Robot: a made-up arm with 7 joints. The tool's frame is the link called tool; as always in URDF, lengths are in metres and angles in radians. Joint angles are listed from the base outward.
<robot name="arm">
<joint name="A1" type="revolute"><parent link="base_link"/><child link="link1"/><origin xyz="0.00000 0.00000 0.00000" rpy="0.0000 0.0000 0.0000"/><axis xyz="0 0.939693 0.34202"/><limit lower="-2.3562" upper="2.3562"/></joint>
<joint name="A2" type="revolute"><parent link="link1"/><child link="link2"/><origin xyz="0.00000 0.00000 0.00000" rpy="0.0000 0.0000 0.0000"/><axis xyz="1 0 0"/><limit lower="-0.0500" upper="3.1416"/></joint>
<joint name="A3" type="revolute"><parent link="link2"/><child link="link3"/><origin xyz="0.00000 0.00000 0.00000" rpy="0.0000 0.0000 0.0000"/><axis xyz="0 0 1"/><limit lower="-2.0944" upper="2.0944"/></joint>
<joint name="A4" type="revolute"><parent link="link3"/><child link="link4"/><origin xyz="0.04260 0.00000 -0.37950" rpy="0.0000 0.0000 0.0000"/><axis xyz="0 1 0"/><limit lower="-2.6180" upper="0.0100"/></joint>
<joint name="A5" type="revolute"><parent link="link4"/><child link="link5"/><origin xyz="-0.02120 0.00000 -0.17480" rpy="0.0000 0.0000 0.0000"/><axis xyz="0 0 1"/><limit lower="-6.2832" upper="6.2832"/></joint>
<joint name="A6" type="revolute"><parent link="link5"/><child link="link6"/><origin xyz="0.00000 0.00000 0.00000" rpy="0.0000 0.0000 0.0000"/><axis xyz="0 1 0"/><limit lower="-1.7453" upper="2.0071"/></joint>
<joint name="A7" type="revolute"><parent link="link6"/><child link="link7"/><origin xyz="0.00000 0.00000 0.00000" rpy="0.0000 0.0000 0.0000"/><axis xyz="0 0 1"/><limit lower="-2.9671" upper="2.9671"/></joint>
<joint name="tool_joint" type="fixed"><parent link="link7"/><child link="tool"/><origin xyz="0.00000 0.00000 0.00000" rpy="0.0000 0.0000 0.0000"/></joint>
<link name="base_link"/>
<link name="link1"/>
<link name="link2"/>
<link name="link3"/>
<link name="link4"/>
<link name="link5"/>
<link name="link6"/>
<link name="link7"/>
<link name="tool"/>
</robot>
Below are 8 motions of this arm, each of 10 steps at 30 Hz.
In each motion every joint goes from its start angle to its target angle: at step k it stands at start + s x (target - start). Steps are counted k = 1, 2, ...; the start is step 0. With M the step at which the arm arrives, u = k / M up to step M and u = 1 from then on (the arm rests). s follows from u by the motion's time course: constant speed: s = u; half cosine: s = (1 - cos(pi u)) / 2; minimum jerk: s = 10 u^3 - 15 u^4 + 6 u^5.
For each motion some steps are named. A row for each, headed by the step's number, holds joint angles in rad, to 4 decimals.
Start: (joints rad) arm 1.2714 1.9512 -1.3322 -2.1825 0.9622 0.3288 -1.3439
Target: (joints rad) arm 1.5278 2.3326 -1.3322 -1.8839 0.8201 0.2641 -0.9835
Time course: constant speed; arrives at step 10
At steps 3, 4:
3: 1.3483 2.0656 -1.3322 -2.0929 0.9196 0.3094 -1.2358
4: 1.3740 2.1038 -1.3322 -2.0631 0.9054 0.3029 -1.1997

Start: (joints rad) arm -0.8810 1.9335 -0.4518 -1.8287 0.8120 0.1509 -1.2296
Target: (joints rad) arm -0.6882 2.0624 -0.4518 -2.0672 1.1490 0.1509 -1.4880
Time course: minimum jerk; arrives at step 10
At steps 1, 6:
1: -0.8793 1.9346 -0.4518 -1.8307 0.8149 0.1509 -1.2318
6: -0.7494 2.0215 -0.4518 -1.9915 1.0420 0.1509 -1.4060

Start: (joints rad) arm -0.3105 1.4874 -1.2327 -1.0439 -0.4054 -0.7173 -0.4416
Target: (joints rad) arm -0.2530 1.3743 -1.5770 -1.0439 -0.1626 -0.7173 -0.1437
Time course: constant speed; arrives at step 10
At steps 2, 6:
2: -0.2990 1.4648 -1.3016 -1.0439 -0.3568 -0.7173 -0.3820
6: -0.2760 1.4195 -1.4393 -1.0439 -0.2597 -0.7173 -0.2629

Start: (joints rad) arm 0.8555 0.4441 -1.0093 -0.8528 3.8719 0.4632 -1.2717
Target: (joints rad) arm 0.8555 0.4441 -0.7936 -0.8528 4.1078 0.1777 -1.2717
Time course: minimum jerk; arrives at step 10
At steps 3, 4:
3: 0.8555 0.4441 -0.9741 -0.8528 3.9104 0.4166 -1.2717
4: 0.8555 0.4441 -0.9408 -0.8528 3.9468 0.3726 -1.2717

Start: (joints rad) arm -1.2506 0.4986 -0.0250 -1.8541 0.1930 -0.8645 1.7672
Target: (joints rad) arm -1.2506 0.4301 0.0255 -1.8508 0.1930 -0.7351 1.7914
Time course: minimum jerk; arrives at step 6
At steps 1, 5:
1: -1.2506 0.4962 -0.0232 -1.8540 0.1930 -0.8599 1.7681
5: -1.2506 0.4325 0.0237 -1.8509 0.1930 -0.7397 1.7905

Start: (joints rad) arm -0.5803 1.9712 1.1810 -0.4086 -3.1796 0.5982 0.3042
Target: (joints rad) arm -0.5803 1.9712 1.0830 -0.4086 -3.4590 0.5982 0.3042
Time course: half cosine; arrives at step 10
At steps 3, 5, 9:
3: -0.5803 1.9712 1.1608 -0.4086 -3.2372 0.5982 0.3042
5: -0.5803 1.9712 1.1320 -0.4086 -3.3193 0.5982 0.3042
9: -0.5803 1.9712 1.0854 -0.4086 -3.4522 0.5982 0.3042

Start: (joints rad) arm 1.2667 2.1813 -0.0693 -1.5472 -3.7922 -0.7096 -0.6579
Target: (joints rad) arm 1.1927 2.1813 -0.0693 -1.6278 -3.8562 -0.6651 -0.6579
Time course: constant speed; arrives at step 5
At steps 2, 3, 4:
2: 1.2371 2.1813 -0.0693 -1.5794 -3.8178 -0.6918 -0.6579
3: 1.2223 2.1813 -0.0693 -1.5956 -3.8306 -0.6829 -0.6579
4: 1.2075 2.1813 -0.0693 -1.6117 -3.8434 -0.6740 -0.6579

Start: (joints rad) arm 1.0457 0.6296 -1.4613 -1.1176 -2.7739 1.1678 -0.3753
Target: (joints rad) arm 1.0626 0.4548 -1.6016 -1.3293 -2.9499 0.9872 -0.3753
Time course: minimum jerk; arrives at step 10
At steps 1, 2, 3, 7, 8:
1: 1.0458 0.6281 -1.4625 -1.1194 -2.7754 1.1663 -0.3753
2: 1.0467 0.6195 -1.4694 -1.1299 -2.7841 1.1573 -0.3753
3: 1.0485 0.6011 -1.4842 -1.1521 -2.8026 1.1383 -0.3753
7: 1.0598 0.4833 -1.5787 -1.2948 -2.9212 1.0167 -0.3753
8: 1.0616 0.4649 -1.5935 -1.3170 -2.9397 0.9977 -0.3753

